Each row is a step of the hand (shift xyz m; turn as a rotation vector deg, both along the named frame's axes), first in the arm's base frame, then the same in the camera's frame.
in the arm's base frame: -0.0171 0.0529 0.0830 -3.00 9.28 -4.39
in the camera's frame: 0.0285 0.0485 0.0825 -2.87 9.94 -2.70
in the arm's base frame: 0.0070 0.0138 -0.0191 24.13 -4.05 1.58
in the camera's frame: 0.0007 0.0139 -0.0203 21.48 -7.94 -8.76
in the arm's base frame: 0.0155 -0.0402 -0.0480 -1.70 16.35 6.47
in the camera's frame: -0.0132 -0.0384 -0.0501 4.05 15.88 6.60
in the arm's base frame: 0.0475 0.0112 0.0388 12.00 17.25 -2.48
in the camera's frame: 0.0605 0.0005 0.0151 12.71 15.26 -7.30
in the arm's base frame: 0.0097 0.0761 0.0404 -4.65 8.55 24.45
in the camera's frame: 0.0388 0.0703 0.0326 7.52 7.32 24.14
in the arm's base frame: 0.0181 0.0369 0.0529 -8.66 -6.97 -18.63
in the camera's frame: 0.0446 0.0295 0.0403 -16.70 -4.08 -13.24
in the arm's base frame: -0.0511 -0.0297 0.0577 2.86 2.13 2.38
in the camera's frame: -0.0268 -0.0255 0.0739 3.92 1.46 0.95
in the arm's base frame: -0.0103 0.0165 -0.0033 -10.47 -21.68 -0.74
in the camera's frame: -0.0077 0.0181 0.0014 -13.47 -19.62 3.73
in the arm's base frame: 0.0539 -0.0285 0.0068 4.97 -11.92 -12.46
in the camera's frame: 0.0459 -0.0371 -0.0166 -2.84 -11.59 -13.41
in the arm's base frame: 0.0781 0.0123 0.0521 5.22 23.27 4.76
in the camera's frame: 0.0935 -0.0042 0.0143 10.73 21.72 2.14
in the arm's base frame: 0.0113 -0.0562 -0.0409 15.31 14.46 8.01
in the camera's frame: -0.0168 -0.0540 -0.0419 19.54 11.20 0.81
